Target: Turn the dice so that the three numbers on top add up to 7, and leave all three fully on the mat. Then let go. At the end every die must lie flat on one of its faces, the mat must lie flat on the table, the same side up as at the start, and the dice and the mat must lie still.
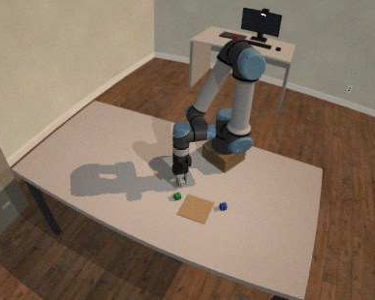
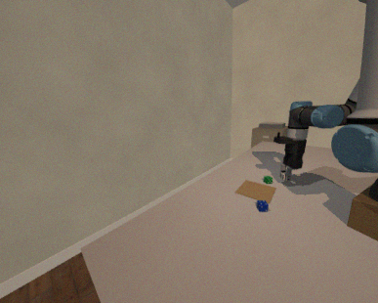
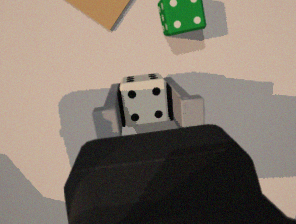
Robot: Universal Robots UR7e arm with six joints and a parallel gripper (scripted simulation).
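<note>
Right now my hand is 7 cm short of the green die and 4 cm above it. Also, from my hand: white die (right at my hand); then blue die (6 cm ahead, 24 cm to the left, 4 cm below); then tan mat (10 cm ahead, 11 cm to the left, 5 cm below).
</note>
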